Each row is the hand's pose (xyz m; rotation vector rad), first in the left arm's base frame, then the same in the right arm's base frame.
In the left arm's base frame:
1: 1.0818 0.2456 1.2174 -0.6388 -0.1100 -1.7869
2: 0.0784 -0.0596 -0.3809 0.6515 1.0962 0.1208
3: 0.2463 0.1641 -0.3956 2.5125 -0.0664 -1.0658
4: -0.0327 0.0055 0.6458 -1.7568 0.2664 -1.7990
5: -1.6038 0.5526 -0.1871 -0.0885 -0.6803 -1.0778
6: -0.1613 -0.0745 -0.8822 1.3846 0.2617 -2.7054
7: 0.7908 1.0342 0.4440 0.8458 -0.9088 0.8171
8: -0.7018 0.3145 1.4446 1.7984 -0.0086 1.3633
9: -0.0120 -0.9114 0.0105 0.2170 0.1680 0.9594
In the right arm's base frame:
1: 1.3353 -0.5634 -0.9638 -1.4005 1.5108 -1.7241
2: -0.0461 0.6672 -0.4823 1.6545 1.8599 -0.8361
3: 0.1380 0.7722 -0.6655 -1.3542 0.4309 2.4069
4: 0.6384 0.0132 -0.0647 -2.2664 1.8935 -0.6558
5: 0.3136 1.4136 1.1163 -0.5799 0.7779 -1.6411
6: -0.4075 1.0832 -0.4095 0.2880 -0.2788 2.2067
7: 1.4068 0.5761 -0.9974 1.0446 -0.2494 -0.6391
8: 1.2883 -0.1598 0.7891 2.3498 -0.3834 -0.4033
9: -0.4596 -0.1306 -0.2005 1.1970 0.8819 -0.0601

